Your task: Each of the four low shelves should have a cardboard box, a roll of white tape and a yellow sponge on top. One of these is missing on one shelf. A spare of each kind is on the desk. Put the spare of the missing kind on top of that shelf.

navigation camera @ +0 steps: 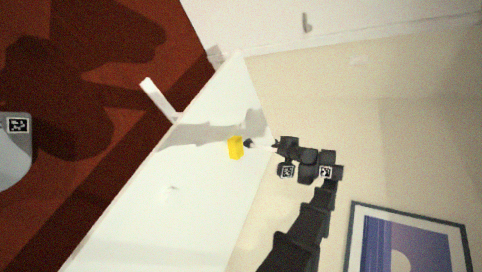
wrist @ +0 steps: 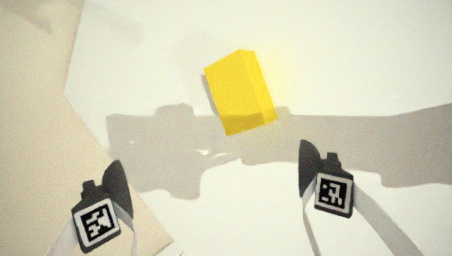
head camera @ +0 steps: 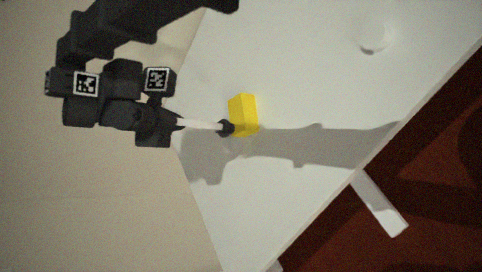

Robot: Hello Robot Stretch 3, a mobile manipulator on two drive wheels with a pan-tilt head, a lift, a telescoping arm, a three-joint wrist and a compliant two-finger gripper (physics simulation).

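My gripper is visible in the head camera view, in the navigation camera view and in the wrist view [214,169]. On my gripper, [head camera: 224,128] and [navigation camera: 249,143] are the same spot. There is a white desk too, and on the desk [wrist: 363,86] and [navigation camera: 212,150] are one and the same spot.
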